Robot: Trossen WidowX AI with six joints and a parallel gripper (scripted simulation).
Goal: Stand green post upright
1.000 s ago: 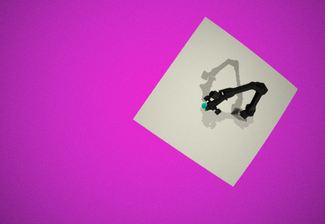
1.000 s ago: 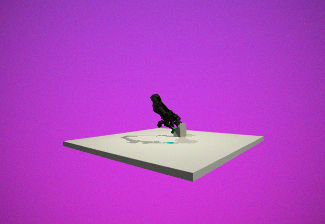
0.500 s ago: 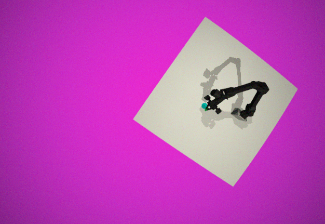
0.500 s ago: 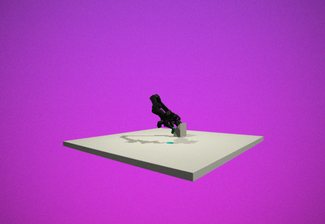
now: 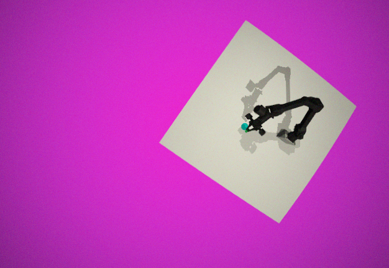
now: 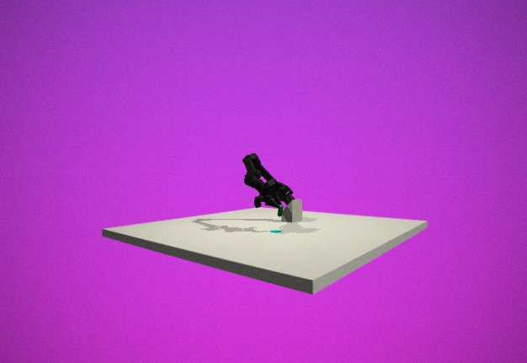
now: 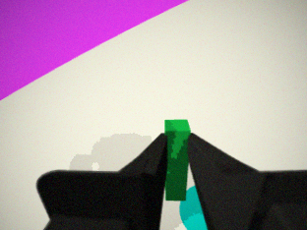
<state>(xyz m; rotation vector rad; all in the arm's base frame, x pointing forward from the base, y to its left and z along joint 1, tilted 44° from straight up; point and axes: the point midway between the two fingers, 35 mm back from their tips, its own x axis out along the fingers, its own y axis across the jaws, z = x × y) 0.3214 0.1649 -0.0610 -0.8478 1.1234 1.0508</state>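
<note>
My gripper tip is now 4 cm to the left of the cyan circle and 12 cm above it. The rest, counted from my gripper tip: green post: 1 cm behind, 1 cm to the right, 2 cm below.
</note>
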